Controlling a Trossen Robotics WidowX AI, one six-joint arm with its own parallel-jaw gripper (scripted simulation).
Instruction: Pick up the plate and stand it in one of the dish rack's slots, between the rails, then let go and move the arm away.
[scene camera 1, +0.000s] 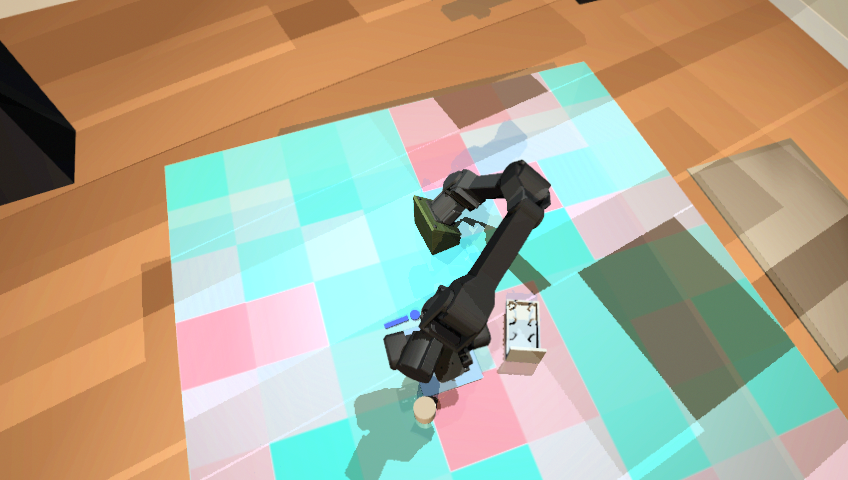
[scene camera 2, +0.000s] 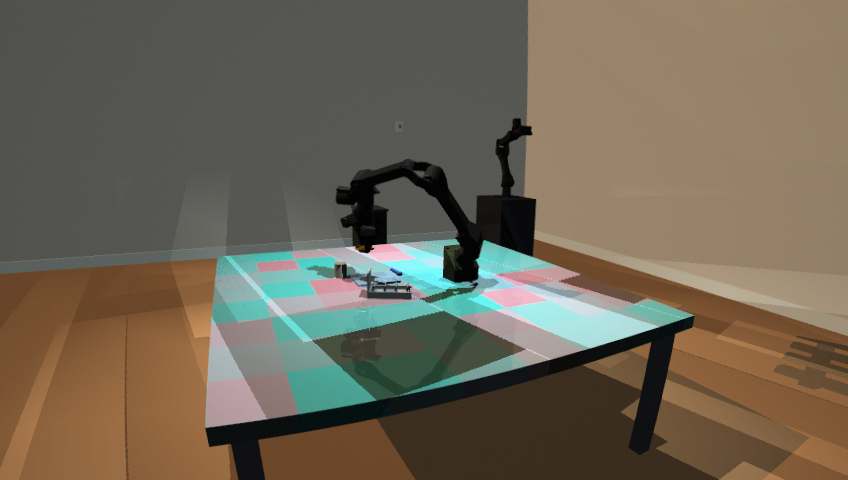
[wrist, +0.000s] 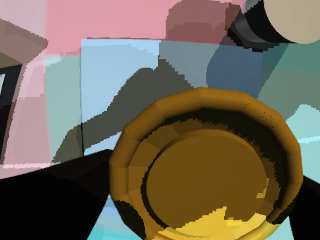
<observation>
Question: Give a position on a dish rack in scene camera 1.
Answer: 522, 317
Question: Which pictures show the gripper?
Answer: Scene camera 1, scene camera 2 and the wrist view: all of them.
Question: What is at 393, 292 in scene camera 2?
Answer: A dish rack.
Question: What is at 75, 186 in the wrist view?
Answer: The gripper.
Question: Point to a light blue mat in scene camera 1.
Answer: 434, 387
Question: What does the gripper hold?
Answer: A yellow plate.
</observation>
